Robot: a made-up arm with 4 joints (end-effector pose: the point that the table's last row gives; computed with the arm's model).
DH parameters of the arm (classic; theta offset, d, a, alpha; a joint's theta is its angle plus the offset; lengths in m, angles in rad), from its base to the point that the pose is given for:
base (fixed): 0 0 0 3.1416
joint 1: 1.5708 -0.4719 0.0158 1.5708
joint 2: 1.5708 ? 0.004 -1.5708
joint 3: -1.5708 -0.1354 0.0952 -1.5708
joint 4: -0.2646 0 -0.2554 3.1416
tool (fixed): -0.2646 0.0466 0 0
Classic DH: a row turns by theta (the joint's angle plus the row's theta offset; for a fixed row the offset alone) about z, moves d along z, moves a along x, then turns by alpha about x.
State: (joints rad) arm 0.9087 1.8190 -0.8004 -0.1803
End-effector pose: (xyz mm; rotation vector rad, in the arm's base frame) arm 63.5 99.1 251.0 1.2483 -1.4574 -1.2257
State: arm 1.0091 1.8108 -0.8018 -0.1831
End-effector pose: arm 71.9 91.1 249.3 1.1755 -1.5349 -1.2900
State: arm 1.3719 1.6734 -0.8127 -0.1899
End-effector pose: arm 69.7 52.4 232.8 0.7729 -1.7328 -1.5212
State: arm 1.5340 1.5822 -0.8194 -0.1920
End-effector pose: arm 55.8 39.0 224.7 0.5529 -1.7734 -1.6298
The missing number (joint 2, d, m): 0.0886
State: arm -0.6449 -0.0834 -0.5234 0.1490
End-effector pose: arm 52.9 -190.0 442.9 0.1285 -0.5196 0.5060
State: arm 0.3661 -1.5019 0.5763 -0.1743
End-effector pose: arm 27.3 71.3 722.8 -1.2913 0.8418 -0.5842
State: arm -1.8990 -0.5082 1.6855 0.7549
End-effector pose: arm -76.0 132.3 584.0 -1.6892 0.0276 0.4349
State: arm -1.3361 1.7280 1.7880 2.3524
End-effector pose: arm -172.6 130.1 593.5 -1.4031 0.7330 0.7289
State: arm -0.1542 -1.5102 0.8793 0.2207
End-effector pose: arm 3.2 126.0 627.3 -1.5161 0.4294 -0.7124
